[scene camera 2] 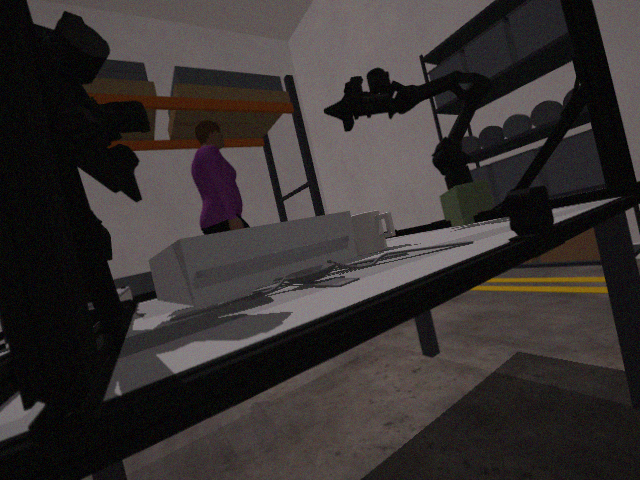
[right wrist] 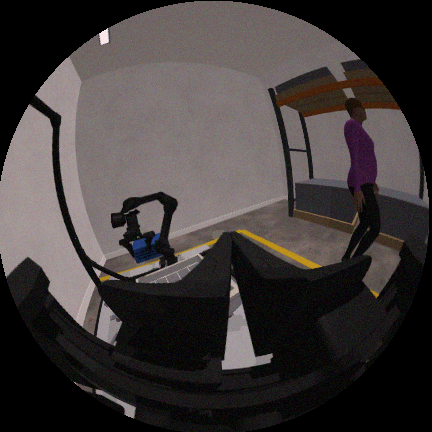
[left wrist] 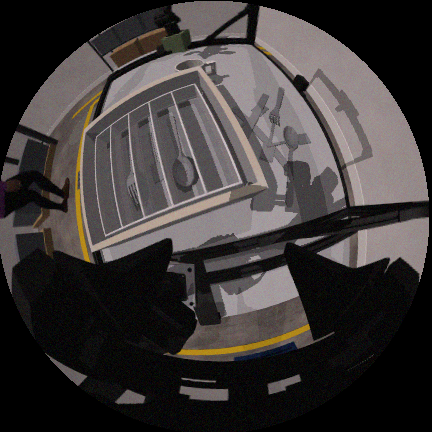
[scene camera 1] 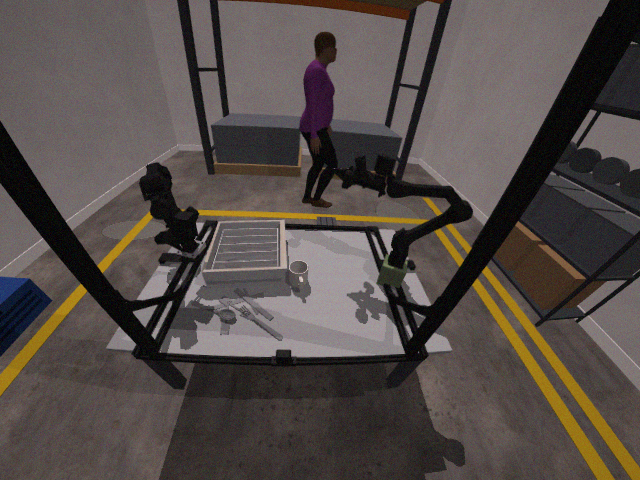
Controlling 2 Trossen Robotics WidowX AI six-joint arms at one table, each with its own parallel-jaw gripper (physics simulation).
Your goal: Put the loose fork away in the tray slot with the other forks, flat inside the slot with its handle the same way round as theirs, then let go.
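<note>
The loose fork [scene camera 1: 266, 328] [left wrist: 277, 104] lies on the table among other loose cutlery, in front of the wooden tray [scene camera 1: 245, 270] [left wrist: 150, 225]. In the left wrist view a fork [left wrist: 132, 187] lies in one narrow tray slot, tines toward the lower rim and handle toward the upper end. A spoon [left wrist: 184, 172] lies in another slot. My left gripper [left wrist: 230, 247] [scene camera 2: 140, 161] is open and empty, raised at the tray's left side, away from the loose fork. My right gripper [right wrist: 228, 237] [scene camera 1: 337, 172] [scene camera 2: 327, 110] is shut and empty, high above the back of the table.
A mug [scene camera 1: 298, 272] [left wrist: 190, 65] stands right of the tray. A loose spoon [scene camera 1: 226, 315] [left wrist: 290, 134] and a knife [scene camera 1: 262, 310] lie near the fork. A green block [scene camera 1: 392, 272] [scene camera 2: 466, 202] sits at the right arm's base. Dark frame bars edge the table. A person [scene camera 1: 318, 98] stands behind it.
</note>
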